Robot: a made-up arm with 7 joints. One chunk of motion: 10 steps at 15 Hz.
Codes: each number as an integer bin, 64 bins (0 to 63) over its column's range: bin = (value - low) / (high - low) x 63, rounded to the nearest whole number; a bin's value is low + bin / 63 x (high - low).
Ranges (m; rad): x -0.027..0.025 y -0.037..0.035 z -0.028..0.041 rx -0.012..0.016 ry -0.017..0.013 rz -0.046..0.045
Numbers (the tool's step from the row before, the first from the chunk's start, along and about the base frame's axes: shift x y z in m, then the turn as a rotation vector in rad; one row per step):
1: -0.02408 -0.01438 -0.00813 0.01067 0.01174 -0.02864
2: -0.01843 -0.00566 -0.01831 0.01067 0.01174 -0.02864
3: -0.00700 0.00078 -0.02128 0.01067 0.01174 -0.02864
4: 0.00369 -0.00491 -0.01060 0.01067 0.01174 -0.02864
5: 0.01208 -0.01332 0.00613 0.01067 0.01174 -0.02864
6: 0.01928 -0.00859 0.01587 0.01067 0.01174 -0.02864
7: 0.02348 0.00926 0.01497 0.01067 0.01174 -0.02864
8: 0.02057 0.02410 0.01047 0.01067 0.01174 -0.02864
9: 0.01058 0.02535 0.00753 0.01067 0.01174 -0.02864
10: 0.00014 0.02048 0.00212 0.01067 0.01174 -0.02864
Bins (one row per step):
1: 4 20 18 51 60 12
2: 10 27 9 51 60 12
3: 24 33 6 51 60 12
4: 37 28 16 51 60 12
5: 47 21 31 51 60 12
6: 56 25 40 51 60 12
7: 61 40 39 51 60 12
8: 58 53 35 51 60 12
9: 46 55 32 51 60 12
10: 33 50 28 51 60 12

